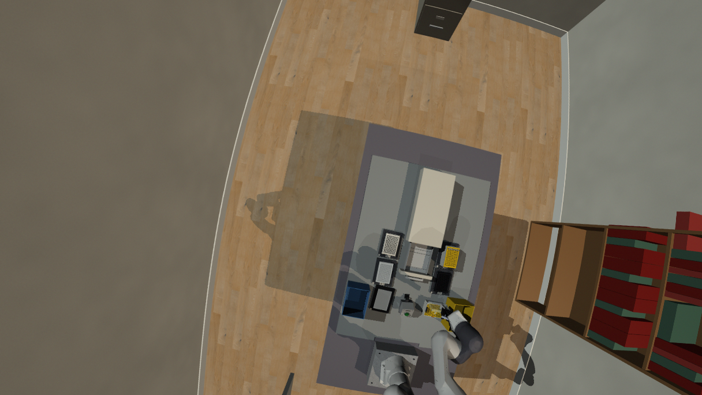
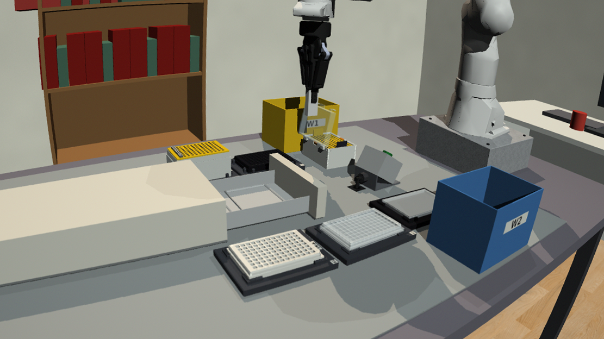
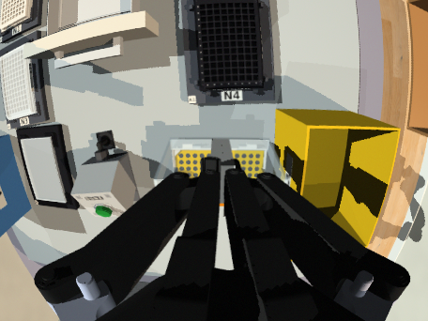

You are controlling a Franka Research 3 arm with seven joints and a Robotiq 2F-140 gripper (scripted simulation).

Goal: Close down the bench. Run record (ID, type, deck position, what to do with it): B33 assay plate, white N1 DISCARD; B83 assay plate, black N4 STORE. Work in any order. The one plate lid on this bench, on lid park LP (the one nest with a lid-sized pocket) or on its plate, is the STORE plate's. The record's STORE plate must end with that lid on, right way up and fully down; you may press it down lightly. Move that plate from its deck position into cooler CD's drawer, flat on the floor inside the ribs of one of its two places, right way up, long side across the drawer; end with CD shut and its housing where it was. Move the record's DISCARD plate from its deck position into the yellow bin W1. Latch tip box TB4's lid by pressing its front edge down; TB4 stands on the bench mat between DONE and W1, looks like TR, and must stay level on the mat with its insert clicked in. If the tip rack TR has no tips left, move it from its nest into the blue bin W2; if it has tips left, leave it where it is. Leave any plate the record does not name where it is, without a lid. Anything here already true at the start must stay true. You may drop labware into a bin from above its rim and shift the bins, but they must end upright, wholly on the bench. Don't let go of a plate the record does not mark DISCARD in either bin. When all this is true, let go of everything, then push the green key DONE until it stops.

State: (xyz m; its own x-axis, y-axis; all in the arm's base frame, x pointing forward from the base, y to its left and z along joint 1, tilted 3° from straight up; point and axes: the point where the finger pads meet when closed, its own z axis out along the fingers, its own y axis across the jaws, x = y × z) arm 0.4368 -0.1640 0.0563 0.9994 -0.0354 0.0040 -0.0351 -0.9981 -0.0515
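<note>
Right now my hand is 20 mm past the TB4's clear lid and 60 mm above it. Also, from my hand: black plate (120 mm ahead, 20 mm to the right, 140 mm below); then yellow insert (60 mm behind, 100 mm below); then tip box TB4 (60 mm behind, 90 mm below).
</note>
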